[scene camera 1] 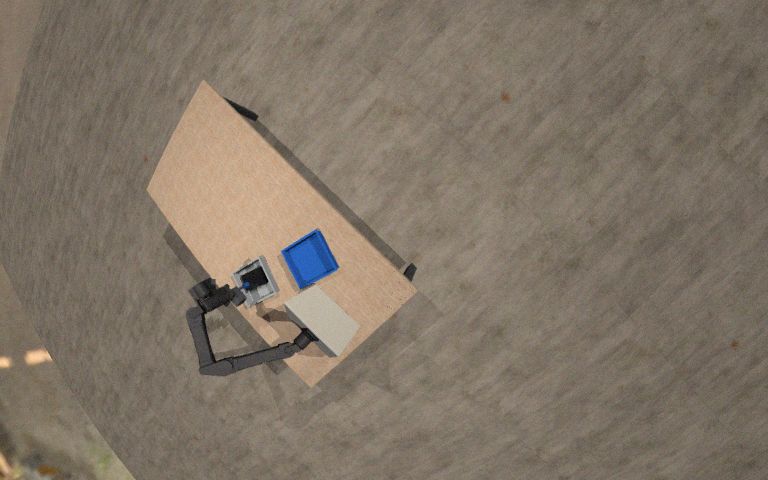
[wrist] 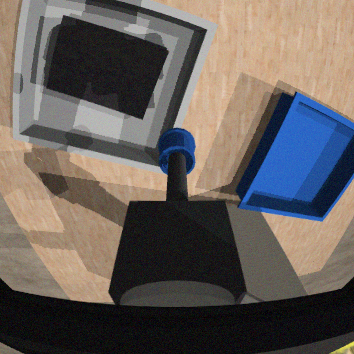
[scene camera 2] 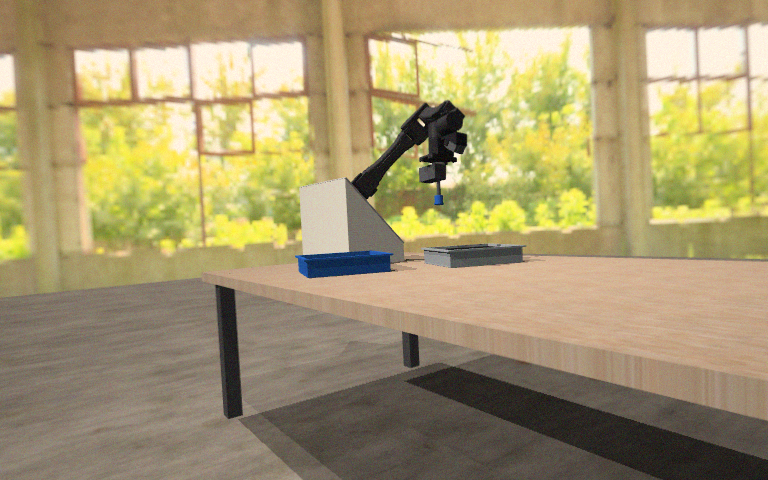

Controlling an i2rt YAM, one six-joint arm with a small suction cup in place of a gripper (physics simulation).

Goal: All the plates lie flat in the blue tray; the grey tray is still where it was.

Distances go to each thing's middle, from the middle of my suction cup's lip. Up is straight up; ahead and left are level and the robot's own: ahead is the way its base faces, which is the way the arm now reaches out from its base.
I see the grey tray [scene camera 2: 501, 253] 3 cm ahead of my suction cup, 9 cm to the left of it and 17 cm below it. Round my suction cup: blue tray [scene camera 2: 346, 263]: 10 cm behind, 29 cm to the right, 17 cm below.
